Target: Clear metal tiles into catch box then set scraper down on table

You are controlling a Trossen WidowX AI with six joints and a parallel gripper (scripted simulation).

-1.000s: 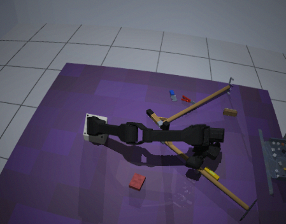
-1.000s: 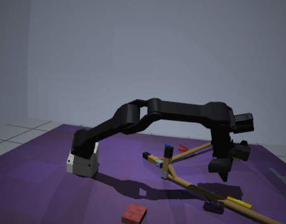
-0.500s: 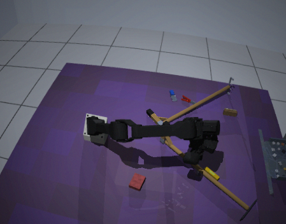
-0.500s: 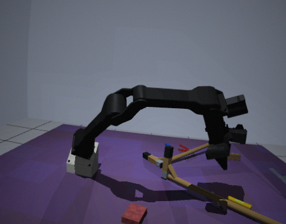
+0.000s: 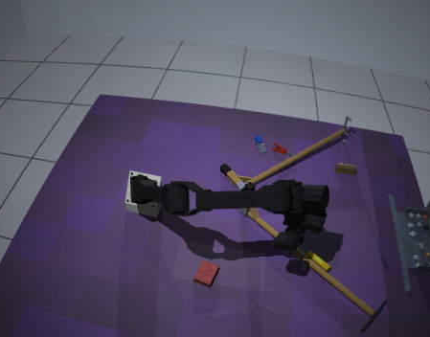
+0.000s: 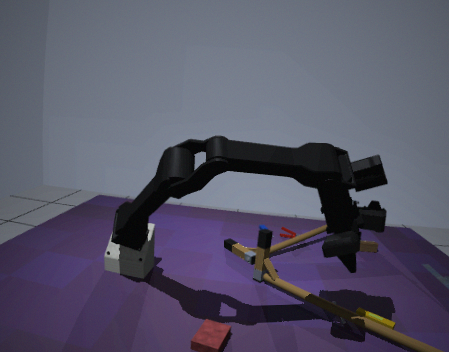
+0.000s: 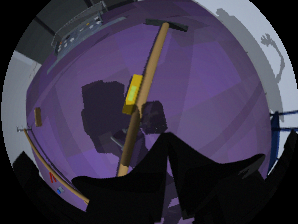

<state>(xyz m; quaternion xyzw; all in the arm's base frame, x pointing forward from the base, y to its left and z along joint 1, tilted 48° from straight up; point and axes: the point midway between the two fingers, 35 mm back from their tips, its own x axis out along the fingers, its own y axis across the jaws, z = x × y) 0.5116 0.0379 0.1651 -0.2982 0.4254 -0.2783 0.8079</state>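
My gripper tip is 40 mm short of the long scraper, 40 mm to the right of it and 90 mm above it. From my gripper tip the other things lie so: red block: 250 mm behind, 100 mm to the right, 140 mm below; then yellow block: 90 mm ahead, 40 mm to the left, 130 mm below; then brown block: 150 mm ahead, 530 mm to the left, 130 mm below.
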